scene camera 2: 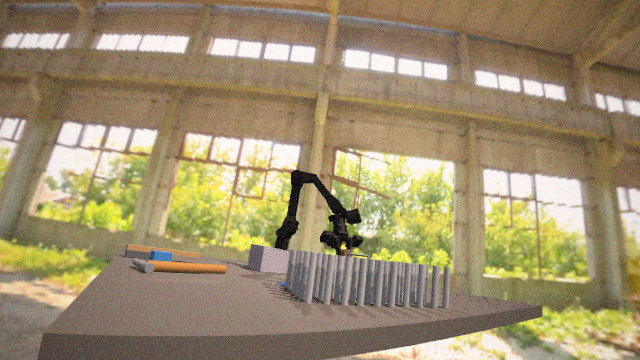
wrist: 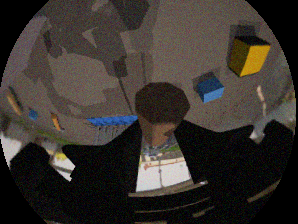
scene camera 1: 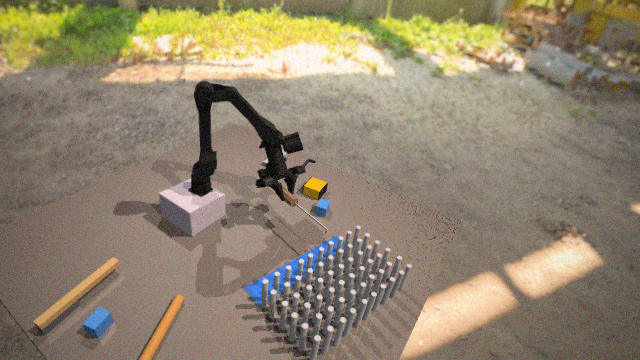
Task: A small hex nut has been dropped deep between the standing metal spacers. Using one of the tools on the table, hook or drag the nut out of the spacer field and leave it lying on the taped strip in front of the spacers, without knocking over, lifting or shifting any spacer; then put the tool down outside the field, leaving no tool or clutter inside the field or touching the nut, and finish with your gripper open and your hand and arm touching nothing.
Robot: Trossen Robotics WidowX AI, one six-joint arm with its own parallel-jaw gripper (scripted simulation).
Labels:
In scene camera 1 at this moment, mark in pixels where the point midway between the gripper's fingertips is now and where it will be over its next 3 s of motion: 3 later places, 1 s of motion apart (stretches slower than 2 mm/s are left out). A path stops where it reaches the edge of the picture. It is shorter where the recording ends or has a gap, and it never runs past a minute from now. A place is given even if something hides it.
My gripper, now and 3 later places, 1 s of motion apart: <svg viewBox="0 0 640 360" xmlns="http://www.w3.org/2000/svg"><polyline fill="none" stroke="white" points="287,199 283,205 260,229 212,248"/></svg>

